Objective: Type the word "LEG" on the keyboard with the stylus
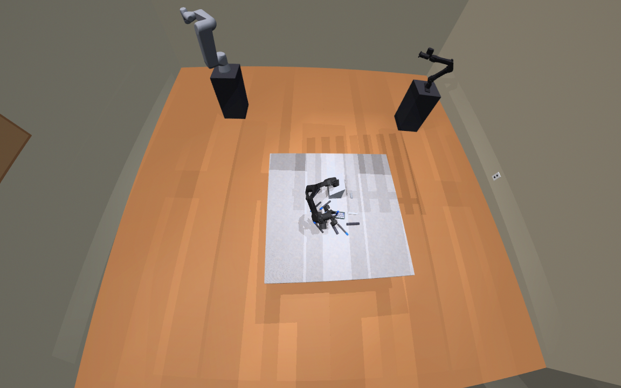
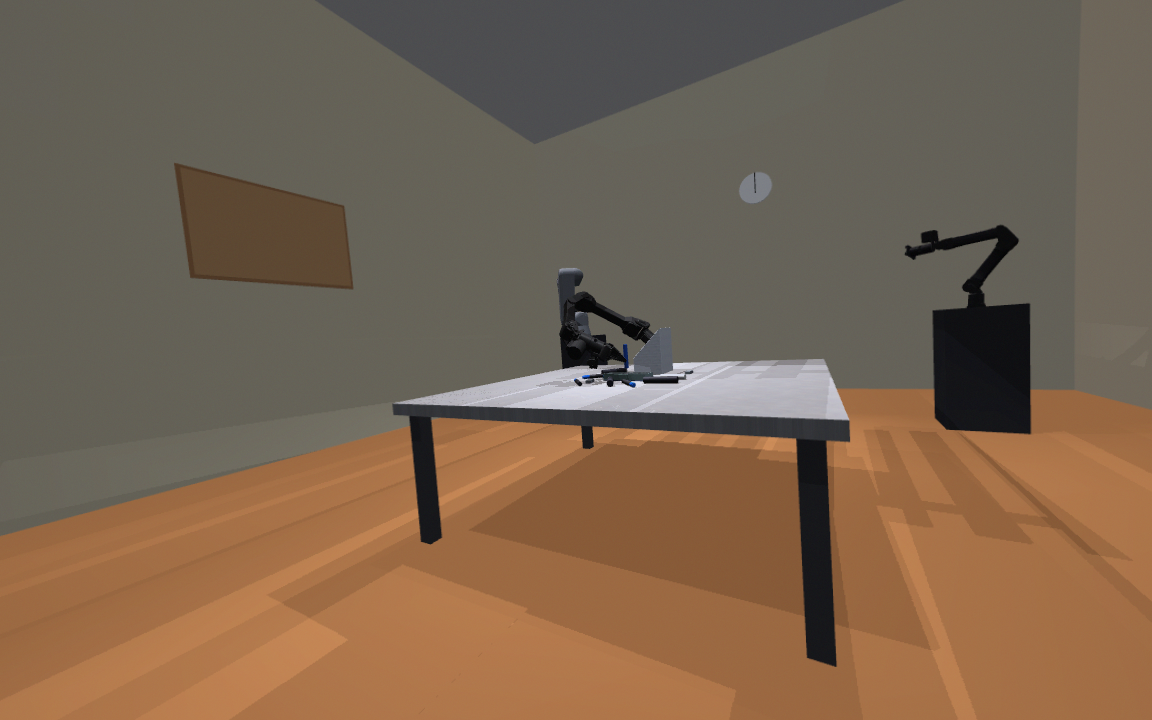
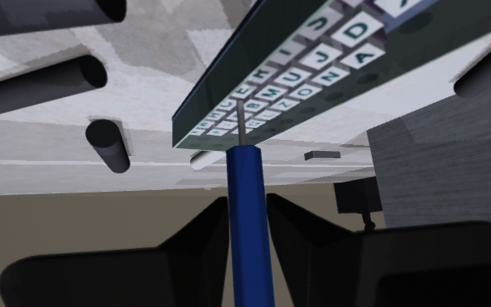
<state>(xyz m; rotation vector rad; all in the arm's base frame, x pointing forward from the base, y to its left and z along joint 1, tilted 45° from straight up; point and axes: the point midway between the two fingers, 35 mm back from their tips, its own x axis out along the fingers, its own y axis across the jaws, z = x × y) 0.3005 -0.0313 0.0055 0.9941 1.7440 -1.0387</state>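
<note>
Right now the white cylinder is 40 mm behind my gripper tip, 170 mm to the left of it and 70 mm below it. The rest, counted from my gripper tip: stylus 10 mm below; stylus tip 50 mm below.
</note>
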